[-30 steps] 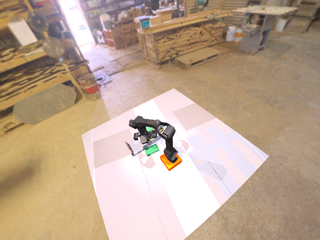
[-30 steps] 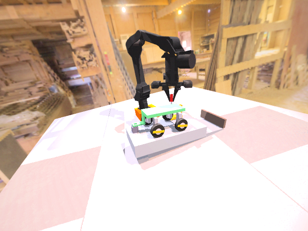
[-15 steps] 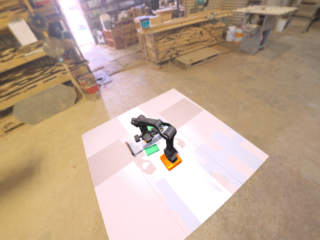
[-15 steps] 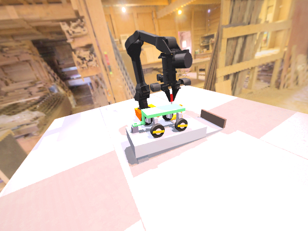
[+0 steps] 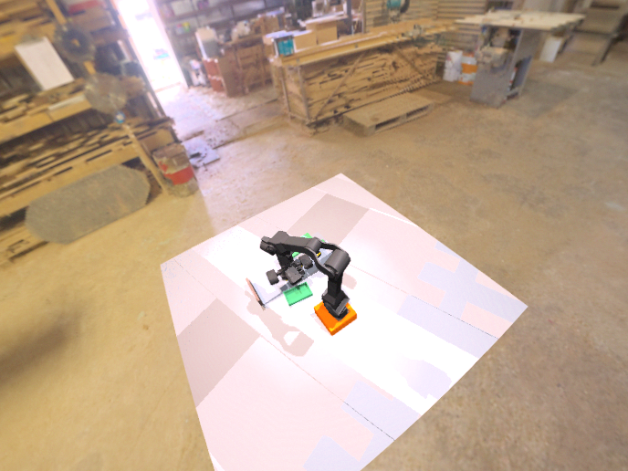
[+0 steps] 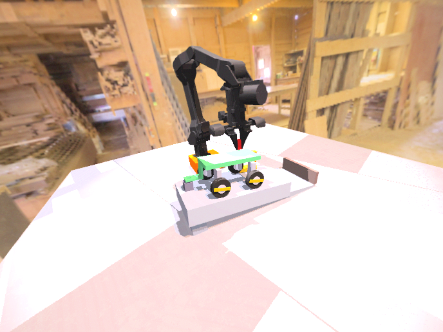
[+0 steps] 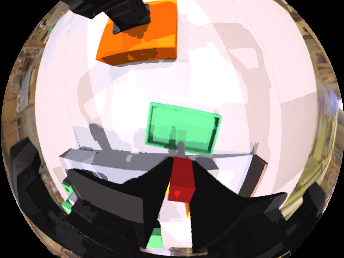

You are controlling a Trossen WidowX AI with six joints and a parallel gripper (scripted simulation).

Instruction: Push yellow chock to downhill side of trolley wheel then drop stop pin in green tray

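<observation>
My gripper tip is 120 mm above the green tray. The rest, counted from my gripper tip: trolley 100 mm ahead, 120 mm to the right; yellow chock 60 mm ahead, 20 mm to the right, 30 mm below; red-headed stop pin right at my gripper tip.
</observation>
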